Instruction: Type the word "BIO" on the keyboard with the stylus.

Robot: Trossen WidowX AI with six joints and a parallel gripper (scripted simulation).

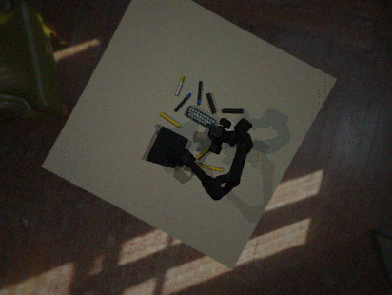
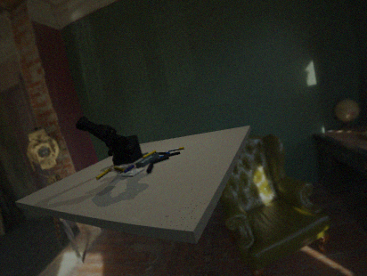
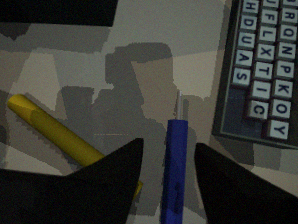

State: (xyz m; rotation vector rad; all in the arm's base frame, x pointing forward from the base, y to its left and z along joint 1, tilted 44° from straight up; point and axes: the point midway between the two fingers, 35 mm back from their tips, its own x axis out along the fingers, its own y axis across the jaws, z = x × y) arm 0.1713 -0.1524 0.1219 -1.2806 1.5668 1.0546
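The blue stylus is 10 mm ahead of my gripper tip, 10 mm to the left of it and 50 mm below it. Also, from my gripper tip: white note: 80 mm ahead, 90 mm to the right, 60 mm below; then grey stylus tip: 10 mm ahead, 40 mm to the left, 50 mm below.
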